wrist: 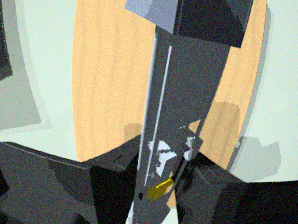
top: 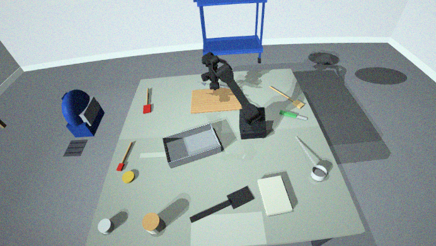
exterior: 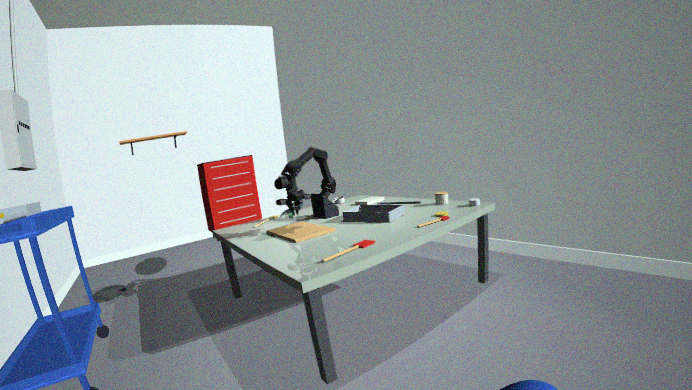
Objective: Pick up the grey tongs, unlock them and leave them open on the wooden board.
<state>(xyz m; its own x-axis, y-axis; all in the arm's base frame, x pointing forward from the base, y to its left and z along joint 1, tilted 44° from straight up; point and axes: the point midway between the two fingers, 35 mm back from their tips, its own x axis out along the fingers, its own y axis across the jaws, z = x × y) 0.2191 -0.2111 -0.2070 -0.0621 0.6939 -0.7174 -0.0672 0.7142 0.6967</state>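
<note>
Now: the wooden board 9 cm below my gripper tip. Round my gripper tip: roasting tin: 13 cm ahead, 42 cm to the left, 7 cm below; then yellow lock piece: 1 cm behind, 4 cm above; then black spatula: 6 cm behind, 76 cm to the left, 9 cm below.
</note>
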